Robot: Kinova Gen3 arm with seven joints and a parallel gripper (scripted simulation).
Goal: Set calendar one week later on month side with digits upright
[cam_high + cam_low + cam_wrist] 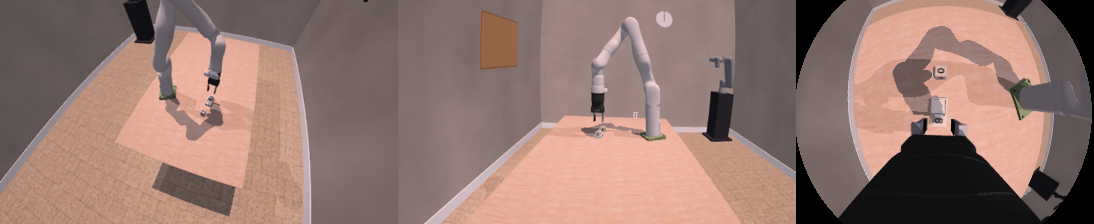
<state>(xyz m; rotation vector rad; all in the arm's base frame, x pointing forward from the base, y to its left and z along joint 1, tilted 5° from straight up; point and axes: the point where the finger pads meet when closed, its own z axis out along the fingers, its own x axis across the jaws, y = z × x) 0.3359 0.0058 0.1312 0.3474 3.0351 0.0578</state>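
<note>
My gripper is now 2 cm to the left of the tray and 11 cm above it.
</note>
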